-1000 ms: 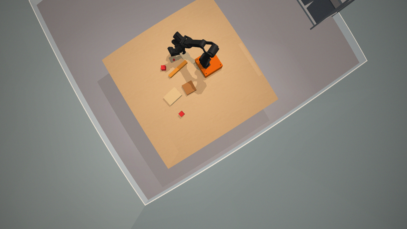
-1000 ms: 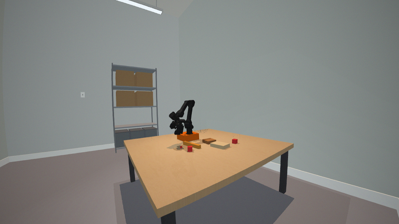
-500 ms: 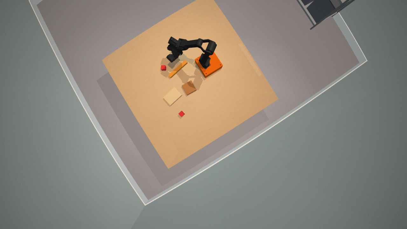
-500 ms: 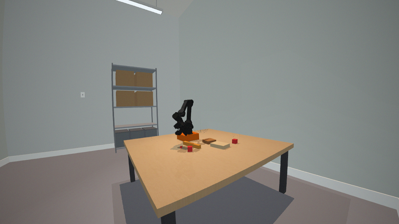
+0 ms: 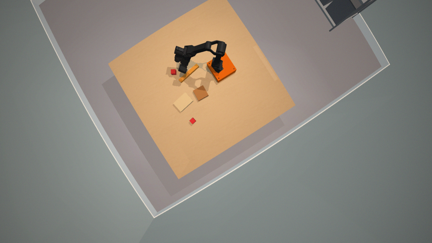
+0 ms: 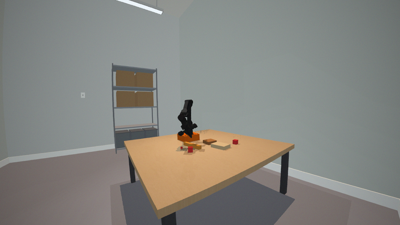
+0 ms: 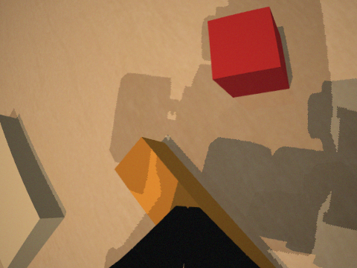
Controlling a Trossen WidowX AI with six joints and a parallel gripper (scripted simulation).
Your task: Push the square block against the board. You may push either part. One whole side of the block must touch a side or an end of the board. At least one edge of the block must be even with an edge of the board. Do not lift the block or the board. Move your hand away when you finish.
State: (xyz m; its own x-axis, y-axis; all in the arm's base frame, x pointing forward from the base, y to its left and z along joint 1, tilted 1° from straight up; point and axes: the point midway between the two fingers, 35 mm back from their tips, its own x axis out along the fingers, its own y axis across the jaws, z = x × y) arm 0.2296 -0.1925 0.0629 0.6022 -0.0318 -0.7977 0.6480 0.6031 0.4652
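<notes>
Now: the brown square block 10 mm ahead of my gripper tip, 240 mm to the left of it and 80 mm below it. Also, from my gripper tip: tiny red cube (70 mm behind, 70 mm to the right, 90 mm below); pale slab (180 mm ahead, 200 mm to the left, 80 mm below); long orange board (30 mm behind, 30 mm to the left, 80 mm below).
</notes>
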